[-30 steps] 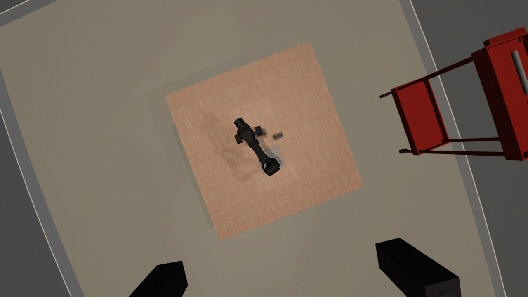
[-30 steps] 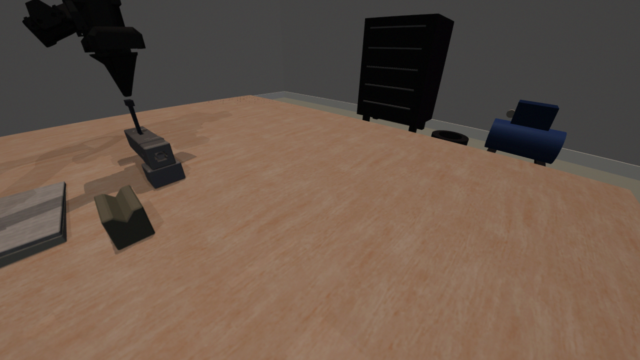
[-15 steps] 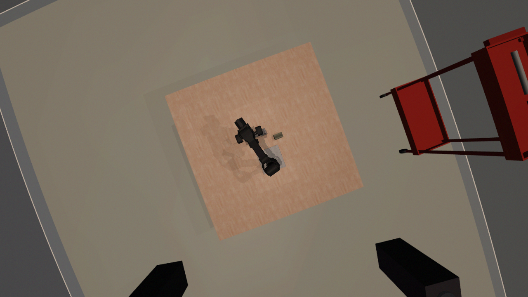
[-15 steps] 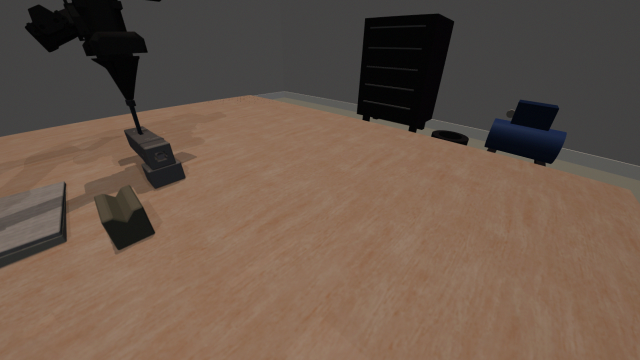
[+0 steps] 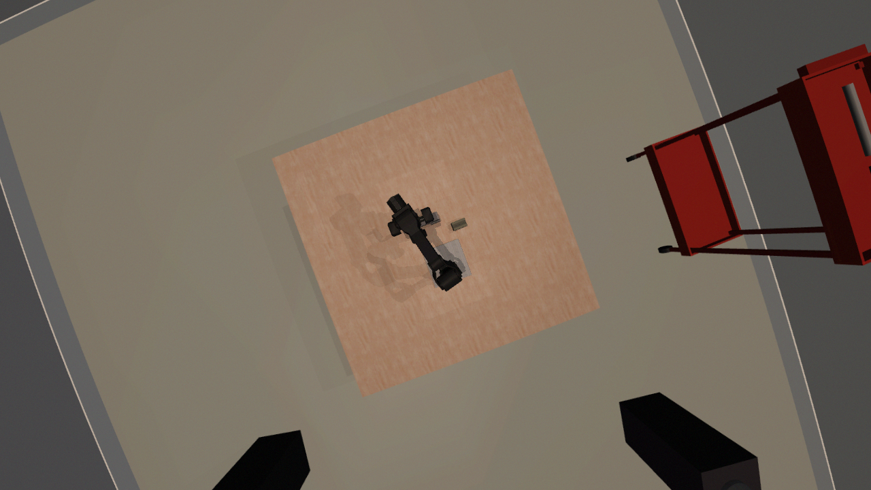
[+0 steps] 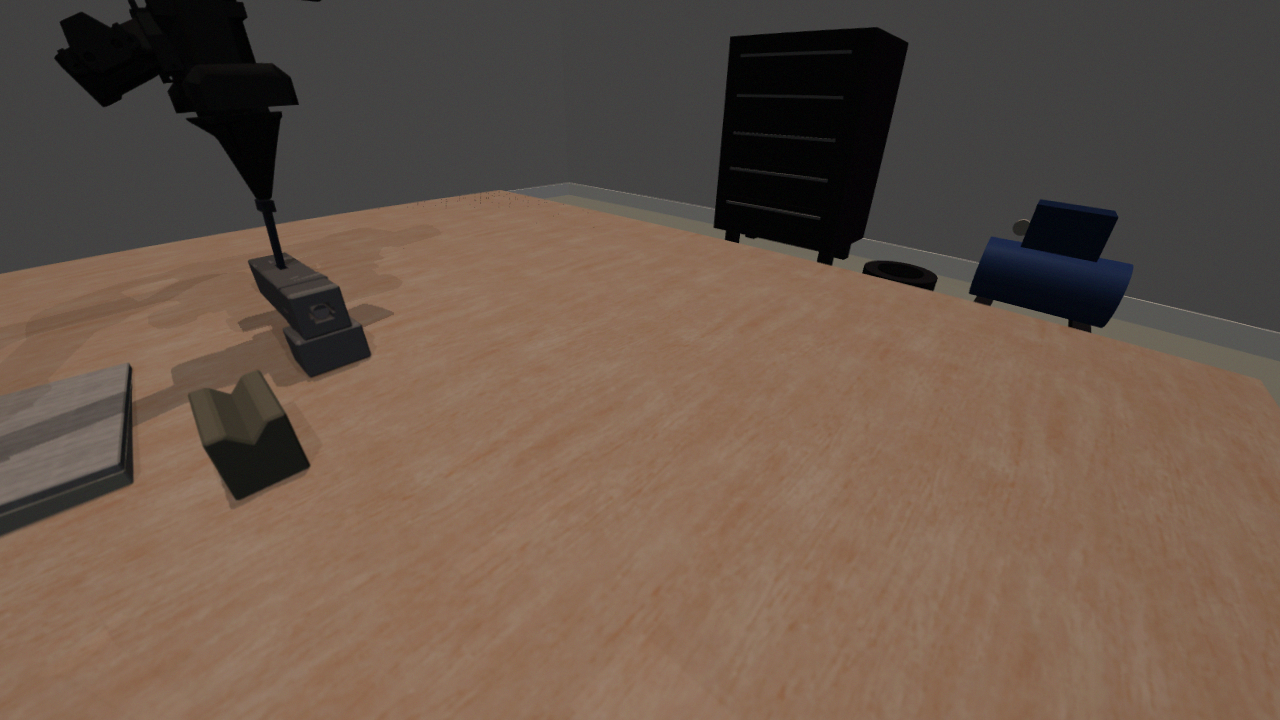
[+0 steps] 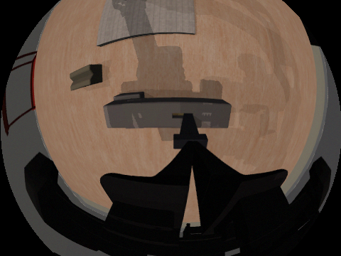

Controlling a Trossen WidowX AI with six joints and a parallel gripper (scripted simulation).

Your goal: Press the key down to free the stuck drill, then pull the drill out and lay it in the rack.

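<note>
My gripper tip is 30 mm above the dark key. Round my gripper tip: rack (220 mm to the right, 100 mm below, 40 mm behind); then dark grey holder block (80 mm below, 40 mm to the right); then drill (80 mm below, 60 mm to the right).
</note>
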